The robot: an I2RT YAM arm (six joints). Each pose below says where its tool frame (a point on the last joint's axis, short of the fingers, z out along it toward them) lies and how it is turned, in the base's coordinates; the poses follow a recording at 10 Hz.
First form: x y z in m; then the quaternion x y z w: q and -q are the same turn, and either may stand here.
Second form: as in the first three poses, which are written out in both.
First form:
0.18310 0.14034 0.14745 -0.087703 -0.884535 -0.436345 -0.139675
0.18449 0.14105 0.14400 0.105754 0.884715 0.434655 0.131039
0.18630 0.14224 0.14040 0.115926 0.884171 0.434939 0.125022
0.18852 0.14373 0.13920 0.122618 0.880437 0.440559 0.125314
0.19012 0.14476 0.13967 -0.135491 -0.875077 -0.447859 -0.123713
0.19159 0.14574 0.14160 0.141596 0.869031 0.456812 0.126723
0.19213 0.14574 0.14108 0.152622 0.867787 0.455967 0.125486
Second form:
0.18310 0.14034 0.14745 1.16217 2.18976 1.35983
0.18449 0.14105 0.14400 1.15901 2.19914 1.39695
0.18630 0.14224 0.14040 1.16053 2.20234 1.42126
0.18852 0.14373 0.13920 1.15529 2.19003 1.43205
0.19012 0.14476 0.13967 1.14767 2.17516 1.45490
0.19159 0.14574 0.14160 1.13868 2.15379 1.46171
0.19213 0.14574 0.14108 1.12814 2.15639 1.47633

